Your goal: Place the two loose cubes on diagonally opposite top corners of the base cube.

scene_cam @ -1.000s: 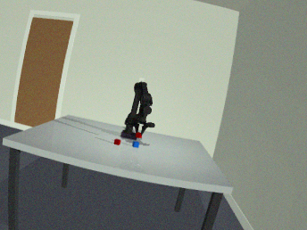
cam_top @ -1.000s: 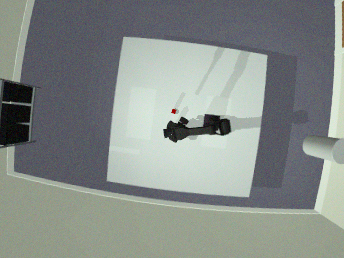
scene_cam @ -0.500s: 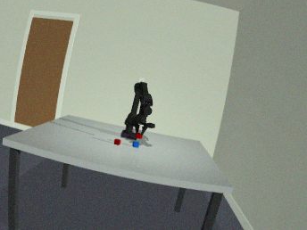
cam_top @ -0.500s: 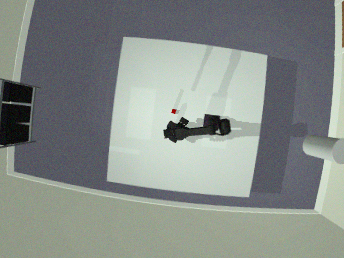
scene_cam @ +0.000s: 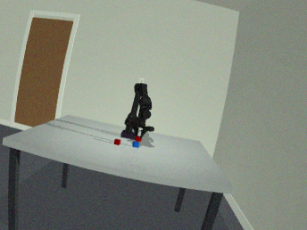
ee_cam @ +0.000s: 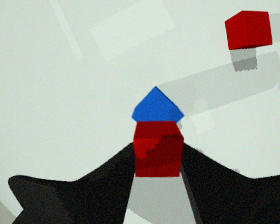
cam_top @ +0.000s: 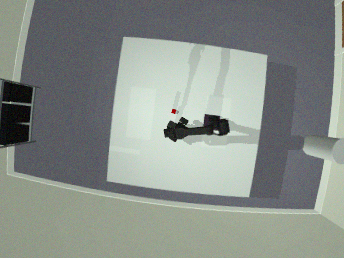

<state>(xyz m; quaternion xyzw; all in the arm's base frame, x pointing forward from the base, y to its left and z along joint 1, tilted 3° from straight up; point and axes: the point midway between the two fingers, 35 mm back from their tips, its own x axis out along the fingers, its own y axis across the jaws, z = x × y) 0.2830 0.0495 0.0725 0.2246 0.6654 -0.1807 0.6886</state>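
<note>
The blue cube is 40 mm below my gripper tip, 10 mm to the right of it and 10 mm ahead of it.
</note>
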